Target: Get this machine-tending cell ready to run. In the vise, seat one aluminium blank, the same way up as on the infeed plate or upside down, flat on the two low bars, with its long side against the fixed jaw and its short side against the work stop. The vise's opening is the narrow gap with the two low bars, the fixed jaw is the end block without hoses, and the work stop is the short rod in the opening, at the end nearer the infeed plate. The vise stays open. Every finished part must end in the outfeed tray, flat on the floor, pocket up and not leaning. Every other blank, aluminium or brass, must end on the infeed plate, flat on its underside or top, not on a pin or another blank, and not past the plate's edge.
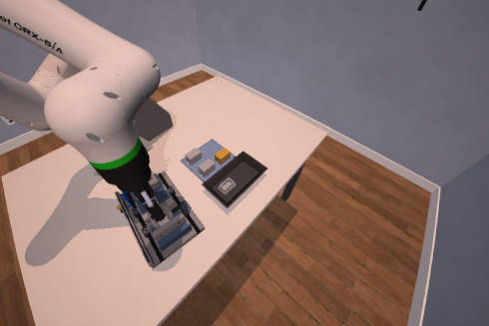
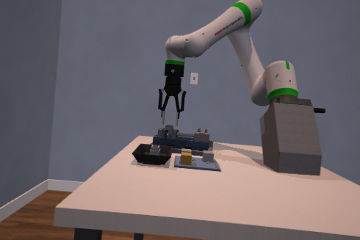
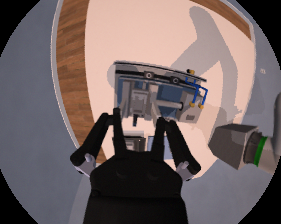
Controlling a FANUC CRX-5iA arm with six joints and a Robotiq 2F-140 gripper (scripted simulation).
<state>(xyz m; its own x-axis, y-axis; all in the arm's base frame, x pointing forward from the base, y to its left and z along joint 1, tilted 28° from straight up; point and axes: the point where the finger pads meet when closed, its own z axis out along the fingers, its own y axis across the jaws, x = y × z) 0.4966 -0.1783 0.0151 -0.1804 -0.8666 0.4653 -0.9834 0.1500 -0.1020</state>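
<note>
Right now my hand is 11 cm above the vise, 6 cm past it and 2 cm to the right of it. From my hand the other things lie so: brass blank (34 cm to the left, 12 cm below, 6 cm behind).
</note>
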